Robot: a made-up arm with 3 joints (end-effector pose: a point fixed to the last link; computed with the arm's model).
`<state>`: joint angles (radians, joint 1 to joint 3).
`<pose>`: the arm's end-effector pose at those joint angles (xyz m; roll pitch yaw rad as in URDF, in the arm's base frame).
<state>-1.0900 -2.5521 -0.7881</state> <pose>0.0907 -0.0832 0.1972 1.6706 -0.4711 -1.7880</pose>
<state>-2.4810 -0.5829 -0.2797</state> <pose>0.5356 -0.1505 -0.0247 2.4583 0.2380 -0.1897</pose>
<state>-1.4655 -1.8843 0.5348</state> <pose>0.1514 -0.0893 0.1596 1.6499 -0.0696 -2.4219</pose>
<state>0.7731 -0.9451 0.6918</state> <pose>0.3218 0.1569 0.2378 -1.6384 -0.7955 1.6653</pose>
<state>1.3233 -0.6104 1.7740</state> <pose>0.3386 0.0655 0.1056 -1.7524 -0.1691 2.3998</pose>
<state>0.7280 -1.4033 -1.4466</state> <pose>0.4616 0.1801 0.2770 -0.7285 0.0323 -0.0288</pose>
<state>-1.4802 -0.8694 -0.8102</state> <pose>0.5313 -0.2166 0.1698 1.4804 -0.0054 -0.0590</pose>
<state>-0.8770 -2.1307 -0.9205</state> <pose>0.1869 -0.1484 0.2824 1.2853 -0.6414 -1.1148</pose>
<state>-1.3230 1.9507 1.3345</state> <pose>0.4563 0.1510 0.1127 1.3672 0.1422 0.6016</pose>
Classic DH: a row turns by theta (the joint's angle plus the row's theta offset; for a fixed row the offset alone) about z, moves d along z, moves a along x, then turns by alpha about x. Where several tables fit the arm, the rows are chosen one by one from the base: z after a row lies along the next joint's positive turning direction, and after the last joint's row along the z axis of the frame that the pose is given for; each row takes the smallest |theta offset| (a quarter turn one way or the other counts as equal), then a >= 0, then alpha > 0; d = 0 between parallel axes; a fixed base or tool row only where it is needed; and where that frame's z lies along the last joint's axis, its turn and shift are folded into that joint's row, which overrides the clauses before.
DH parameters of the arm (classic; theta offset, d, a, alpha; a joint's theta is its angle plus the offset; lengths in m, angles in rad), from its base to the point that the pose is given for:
base (fixed): -1.5708 0.12 0 1.5708
joint 1: -1.5708 -0.36 0.03 1.5708
joint 2: 1.4464 0 -0.1612 3.1416
joint 3: -0.1244 -0.03 -0.09 1.5708
tool (fixed): 3.1416 0.11 0 0

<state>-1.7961 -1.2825 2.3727</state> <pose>0.3620 0.0040 0.1517 1.3738 -0.1100 2.6389</pose>
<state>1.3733 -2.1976 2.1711</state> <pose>0.3232 -0.0274 0.0839 -1.6381 0.1858 -1.9208</pose>
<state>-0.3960 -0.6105 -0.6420</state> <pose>0.5730 -0.0438 0.3024 0.3962 0.0291 0.0122</pose>
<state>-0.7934 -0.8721 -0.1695</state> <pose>0.4452 -0.1553 0.3149 0.9266 -0.4704 -0.5430</pose>
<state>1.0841 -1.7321 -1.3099</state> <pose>0.3516 0.2455 0.2160 -1.1211 -0.1929 0.3780</pose>
